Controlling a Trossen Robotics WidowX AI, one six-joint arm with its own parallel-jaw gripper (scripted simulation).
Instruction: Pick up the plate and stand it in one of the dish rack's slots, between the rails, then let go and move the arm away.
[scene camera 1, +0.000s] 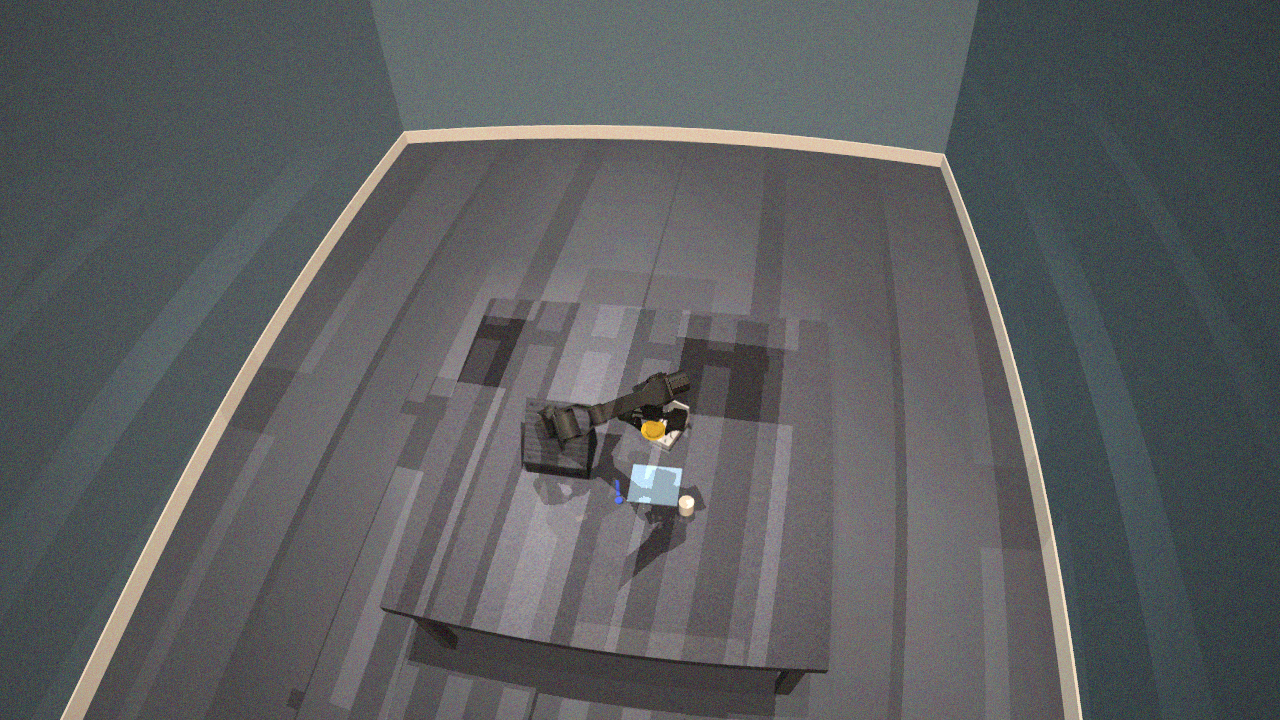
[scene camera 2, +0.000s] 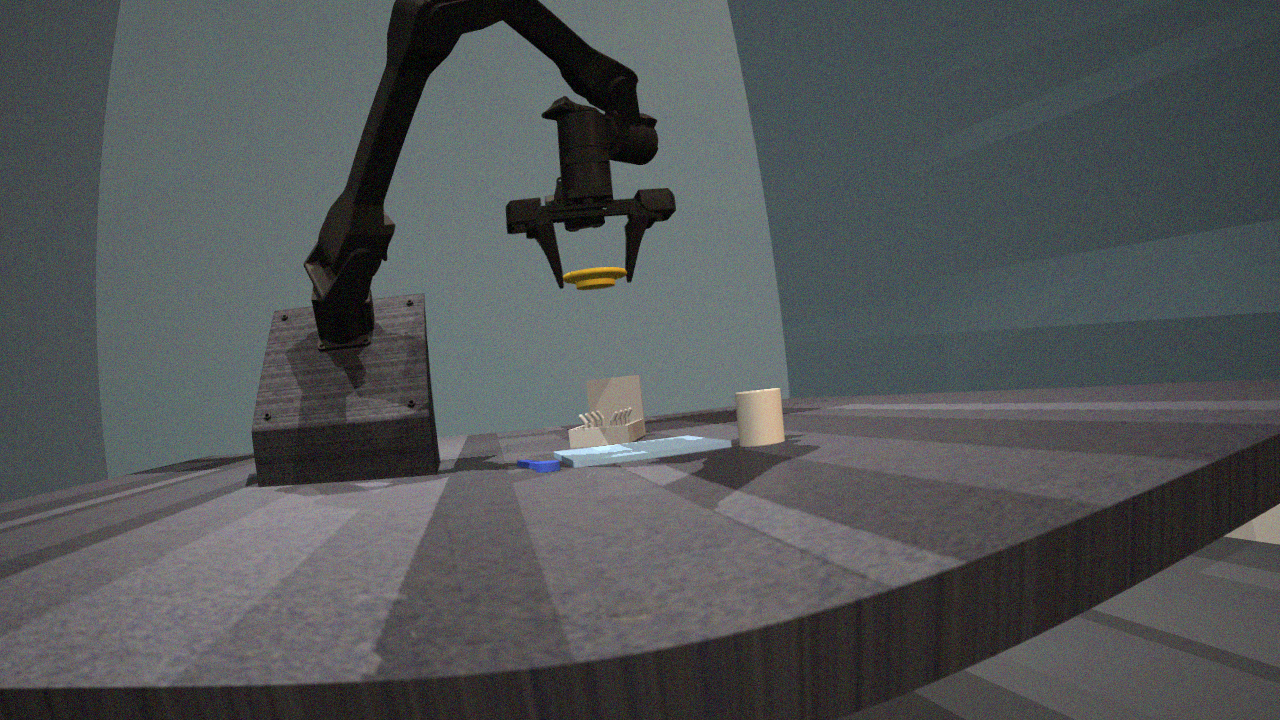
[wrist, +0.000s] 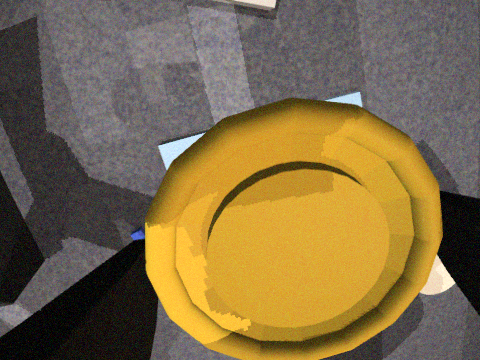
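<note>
My gripper holds a yellow plate, and I can see my gripper in scene camera 1 and in the wrist view too. A dish rack is here as well. I also see a cream cup and a light blue mat.
</note>
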